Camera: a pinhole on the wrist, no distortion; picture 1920 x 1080 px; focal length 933.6 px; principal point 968.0 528.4 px. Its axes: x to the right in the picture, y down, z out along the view. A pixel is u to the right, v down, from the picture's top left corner.
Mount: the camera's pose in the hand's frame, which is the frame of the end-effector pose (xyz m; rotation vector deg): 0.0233 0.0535 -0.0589 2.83 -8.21 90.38
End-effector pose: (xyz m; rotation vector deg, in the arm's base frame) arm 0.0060 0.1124 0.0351 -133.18 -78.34 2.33
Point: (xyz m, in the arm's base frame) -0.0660 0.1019 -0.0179
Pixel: 471 1029
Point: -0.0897 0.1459 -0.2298
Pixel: 962 735
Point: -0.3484 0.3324 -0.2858
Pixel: 549 618
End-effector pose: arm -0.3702 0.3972 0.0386 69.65 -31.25 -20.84
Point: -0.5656 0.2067 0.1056
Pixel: 959 655
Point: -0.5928 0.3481 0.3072
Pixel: 1745 892
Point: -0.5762 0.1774 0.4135
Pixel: 1632 460
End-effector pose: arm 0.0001 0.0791 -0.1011 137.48 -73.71 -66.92
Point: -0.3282 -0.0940 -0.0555
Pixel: outside the picture
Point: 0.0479 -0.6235 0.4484
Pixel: behind the camera
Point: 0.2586 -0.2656 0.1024
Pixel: behind the camera
